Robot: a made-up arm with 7 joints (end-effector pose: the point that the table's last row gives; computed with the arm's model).
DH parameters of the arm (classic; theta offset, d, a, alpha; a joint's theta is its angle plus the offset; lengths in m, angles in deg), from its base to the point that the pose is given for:
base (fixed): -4.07 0 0 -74.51
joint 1: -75.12 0.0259 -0.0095 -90
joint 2: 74 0 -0.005 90
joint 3: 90 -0.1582 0.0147 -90
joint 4: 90 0.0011 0.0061 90
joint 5: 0 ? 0 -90
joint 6: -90 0 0.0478 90
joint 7: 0 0 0 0
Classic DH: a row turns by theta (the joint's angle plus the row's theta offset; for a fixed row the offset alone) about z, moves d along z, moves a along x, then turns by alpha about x.
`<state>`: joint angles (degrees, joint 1 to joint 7).
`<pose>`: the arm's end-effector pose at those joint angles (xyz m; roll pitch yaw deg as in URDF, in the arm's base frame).
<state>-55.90 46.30 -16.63 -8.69 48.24 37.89 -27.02</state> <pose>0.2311 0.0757 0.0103 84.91 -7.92 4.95</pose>
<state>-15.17 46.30 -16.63 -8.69 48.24 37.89 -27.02</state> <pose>0.1699 0.1184 -0.1279 95.56 29.91 18.43</pose>
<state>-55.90 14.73 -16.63 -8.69 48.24 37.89 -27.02</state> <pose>0.2332 -0.0069 -0.0220 61.12 -2.34 -13.16</pose>
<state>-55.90 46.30 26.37 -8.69 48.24 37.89 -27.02</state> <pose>0.1790 0.1688 0.0625 49.76 -23.77 36.91</pose>
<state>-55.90 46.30 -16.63 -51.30 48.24 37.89 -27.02</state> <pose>0.1417 0.0297 0.0437 93.93 -34.28 -31.14</pose>
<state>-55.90 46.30 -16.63 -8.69 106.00 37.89 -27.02</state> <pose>0.2107 0.0647 0.0267 120.86 -46.45 18.21</pose>
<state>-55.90 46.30 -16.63 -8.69 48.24 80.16 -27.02</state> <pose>0.2186 0.1062 0.0004 63.28 2.71 40.98</pose>
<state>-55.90 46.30 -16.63 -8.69 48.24 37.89 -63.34</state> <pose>0.2311 0.0757 0.0103 84.27 28.25 1.53</pose>
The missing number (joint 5, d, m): 0.1057
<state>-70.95 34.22 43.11 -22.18 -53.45 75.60 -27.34</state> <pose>0.1813 0.1129 0.0694 0.29 -25.75 -47.95</pose>
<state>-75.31 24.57 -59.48 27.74 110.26 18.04 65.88</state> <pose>0.2605 -0.0573 -0.0610 -170.18 -11.16 -113.36</pose>
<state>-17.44 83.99 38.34 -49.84 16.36 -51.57 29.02</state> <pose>0.0716 0.0623 0.0431 142.02 -8.25 -117.12</pose>
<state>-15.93 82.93 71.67 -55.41 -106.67 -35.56 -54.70</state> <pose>0.0126 0.0889 0.1072 88.93 0.87 -132.76</pose>
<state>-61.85 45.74 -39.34 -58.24 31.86 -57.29 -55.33</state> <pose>0.0677 -0.0009 -0.0166 148.75 43.76 -106.95</pose>
